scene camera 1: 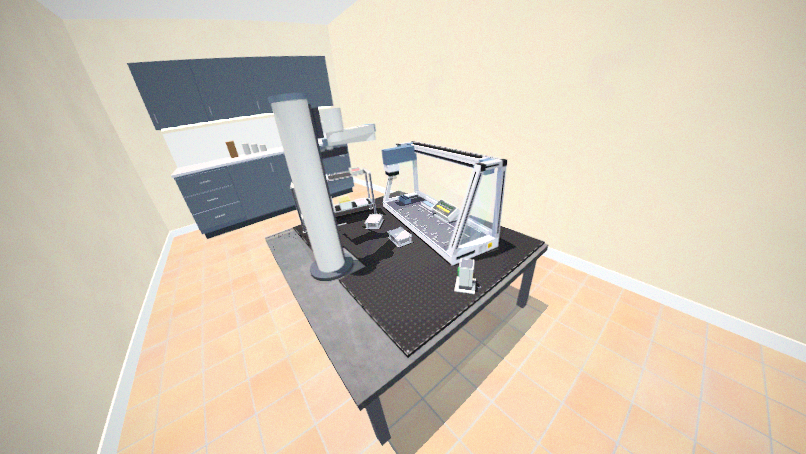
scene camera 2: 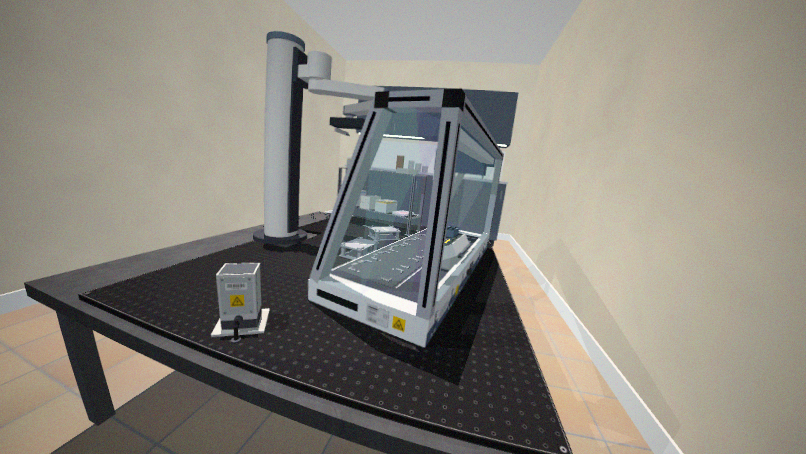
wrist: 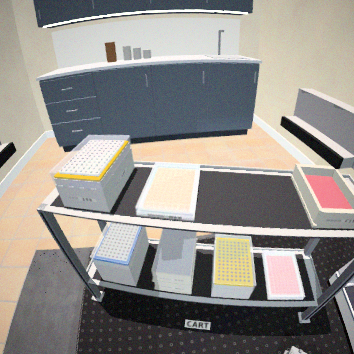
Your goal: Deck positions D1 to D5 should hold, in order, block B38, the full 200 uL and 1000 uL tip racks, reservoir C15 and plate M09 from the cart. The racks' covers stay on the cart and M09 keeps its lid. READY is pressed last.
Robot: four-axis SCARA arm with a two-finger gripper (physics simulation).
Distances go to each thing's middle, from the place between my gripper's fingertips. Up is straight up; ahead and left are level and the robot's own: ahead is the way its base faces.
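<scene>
Reservoir (wrist: pixel 317 186): my hand is 0.18 m above it, 0.11 m to the right of it and 0.27 m short of it.
</scene>
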